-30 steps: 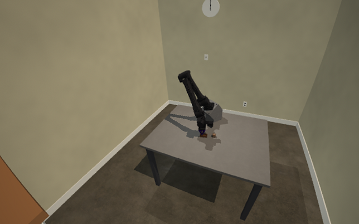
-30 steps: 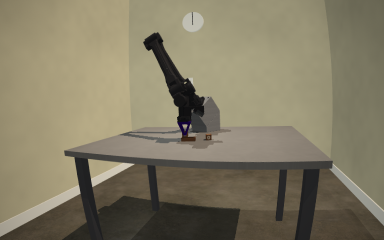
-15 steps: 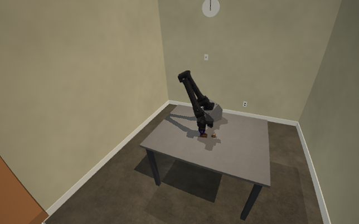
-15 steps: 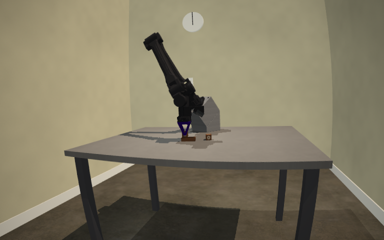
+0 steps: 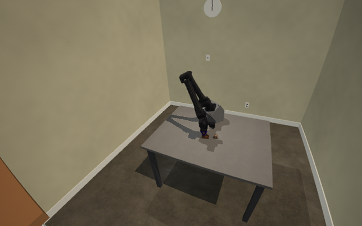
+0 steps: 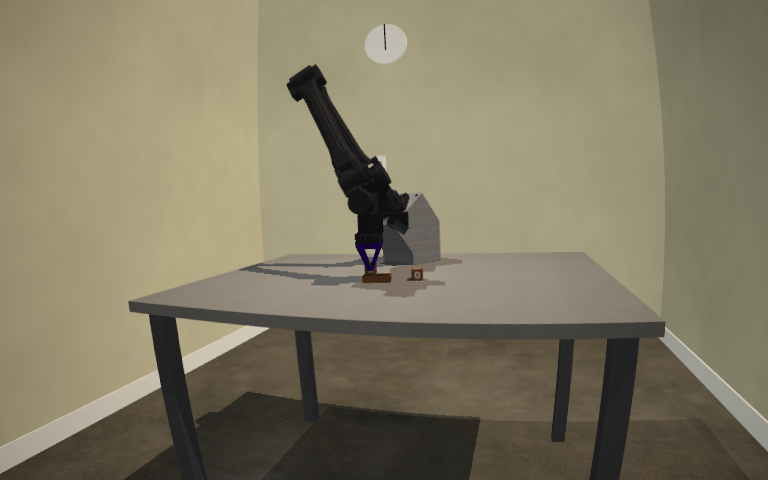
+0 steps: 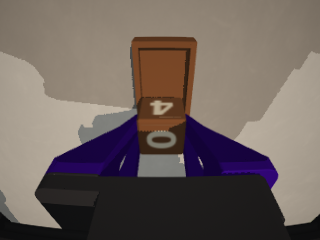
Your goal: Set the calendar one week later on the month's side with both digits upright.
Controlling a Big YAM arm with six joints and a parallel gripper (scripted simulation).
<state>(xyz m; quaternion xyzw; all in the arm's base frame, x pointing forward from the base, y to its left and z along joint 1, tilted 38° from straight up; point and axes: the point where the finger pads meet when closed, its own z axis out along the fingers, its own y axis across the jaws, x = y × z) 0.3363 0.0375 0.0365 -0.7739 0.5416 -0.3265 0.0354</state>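
My hand is 20 mm to the right of the brown tray and 30 mm above it.
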